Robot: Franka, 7 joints.
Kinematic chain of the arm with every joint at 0, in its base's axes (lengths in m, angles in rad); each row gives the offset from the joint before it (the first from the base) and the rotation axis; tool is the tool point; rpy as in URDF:
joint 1: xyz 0 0 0.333 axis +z
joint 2: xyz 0 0 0 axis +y
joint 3: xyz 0 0 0.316 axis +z
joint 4: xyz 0.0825 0 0 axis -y
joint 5: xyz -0.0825 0 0.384 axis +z
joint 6: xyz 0 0 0 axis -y
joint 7: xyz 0.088 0 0 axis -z
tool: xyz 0 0 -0.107 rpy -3.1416 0 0
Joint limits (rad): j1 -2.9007..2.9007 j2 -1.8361..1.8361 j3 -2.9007..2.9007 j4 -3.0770..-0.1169 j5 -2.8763..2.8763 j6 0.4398..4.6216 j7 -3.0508..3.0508
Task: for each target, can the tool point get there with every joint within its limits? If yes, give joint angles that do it. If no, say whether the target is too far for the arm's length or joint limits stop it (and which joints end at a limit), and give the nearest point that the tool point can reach.
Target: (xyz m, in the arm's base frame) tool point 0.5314 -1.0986 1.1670
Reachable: no: too far | nearest point 0.3084 -0.6376 0.8170 | short by 0.620 m
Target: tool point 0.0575 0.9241 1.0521
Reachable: no: too far | nearest point 0.0421 0.6762 0.8592 | short by 0.314 m
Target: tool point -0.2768 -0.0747 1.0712
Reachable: yes | joints -0.4880 -0.3896 -1.6772 -0.5775 2.1826 1.2226 -1.0738
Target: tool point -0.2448 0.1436 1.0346
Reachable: yes | joints -0.4033 -1.1226 0.0927 -1.4871 0.0928 3.5468 1.7861
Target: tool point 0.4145 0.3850 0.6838
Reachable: yes | joints 1.8447 1.1472 -2.0969 -1.4162 0.6464 1.5001 0.0218
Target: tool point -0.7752 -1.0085 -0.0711
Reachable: no: too far | nearest point -0.4983 -0.6482 0.0733 | short by 0.477 m
